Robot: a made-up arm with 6 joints.
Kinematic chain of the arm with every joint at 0, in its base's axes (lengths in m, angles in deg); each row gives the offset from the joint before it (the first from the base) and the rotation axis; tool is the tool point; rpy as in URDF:
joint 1: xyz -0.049 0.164 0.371 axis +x
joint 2: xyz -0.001 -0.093 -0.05 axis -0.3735 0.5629 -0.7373
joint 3: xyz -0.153 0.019 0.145 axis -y
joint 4: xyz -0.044 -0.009 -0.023 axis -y
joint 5: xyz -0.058 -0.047 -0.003 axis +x
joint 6: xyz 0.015 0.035 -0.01 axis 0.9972 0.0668 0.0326
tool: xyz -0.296 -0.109 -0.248 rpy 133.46 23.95 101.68
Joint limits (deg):
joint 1: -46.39..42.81
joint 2: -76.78..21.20
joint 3: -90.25..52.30
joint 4: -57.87..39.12
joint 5: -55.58..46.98
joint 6: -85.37..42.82
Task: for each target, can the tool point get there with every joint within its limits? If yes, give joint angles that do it. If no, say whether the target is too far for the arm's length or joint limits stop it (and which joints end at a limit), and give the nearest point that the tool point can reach.
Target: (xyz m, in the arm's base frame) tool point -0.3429 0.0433 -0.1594
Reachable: yes | joints 23.99 -40.28 34.74 -31.63 14.27 -11.80
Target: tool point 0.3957 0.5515 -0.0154
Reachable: no: joint limits stop it (at a limit: joint 1, joint 2, joint 3, joint 5) | nearest point 0.1936 0.3699 0.0370 | short by 0.277 m
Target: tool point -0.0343 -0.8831 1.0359
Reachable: no: too far | nearest point -0.1198 -0.5030 0.7896 | short by 0.461 m
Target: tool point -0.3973 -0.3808 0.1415
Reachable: yes | joints -15.02 -39.82 -31.20 25.12 -30.59 16.59
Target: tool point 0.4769 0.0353 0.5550
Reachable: no: joint limits stop it (at a limit: joint 3, joint 4, joint 5, joint 6) | nearest point 0.1754 0.0149 0.5842 | short by 0.304 m
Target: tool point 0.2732 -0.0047 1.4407
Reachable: no: too far | nearest point 0.0153 -0.0435 0.9753 | short by 0.533 m
